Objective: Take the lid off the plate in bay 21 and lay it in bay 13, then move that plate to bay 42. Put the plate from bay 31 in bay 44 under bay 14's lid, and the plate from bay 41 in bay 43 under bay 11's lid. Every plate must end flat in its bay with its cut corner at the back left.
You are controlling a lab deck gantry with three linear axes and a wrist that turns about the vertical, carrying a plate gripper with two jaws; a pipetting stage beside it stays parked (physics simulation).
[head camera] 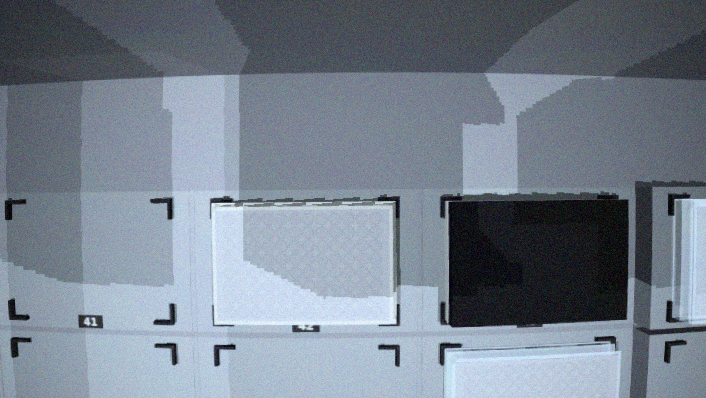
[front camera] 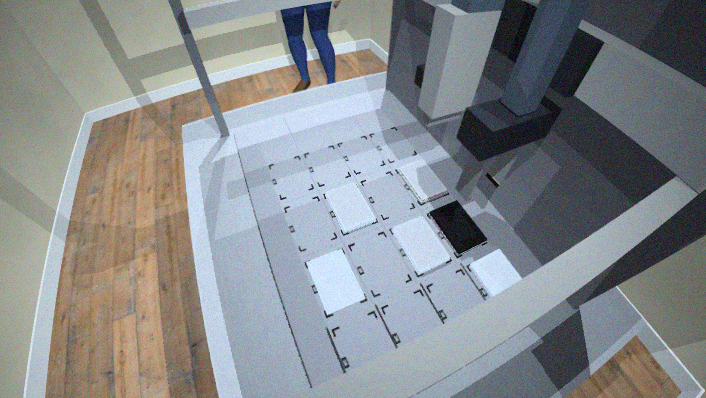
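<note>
A white plate lies in bay 42; its well pattern shows in the head view. A black plate lies in bay 43; whether a clear lid covers it, I cannot tell. A pale plate with a clear lid's edges lies in bay 44, partly cut off in both views. A flat pale lid lies in bay 13. Bays 11, 14, 21, 31 and 41 hold no plate. My gripper hangs high behind the back row, open, with nothing visible in its faint jaws. Cut corners are unclear.
A pale plate stands in bay 22. Another pale plate stands in bay 33, in front of the black plate. The parked pipetting stage hangs beside the gripper. A frame beam crosses the near right.
</note>
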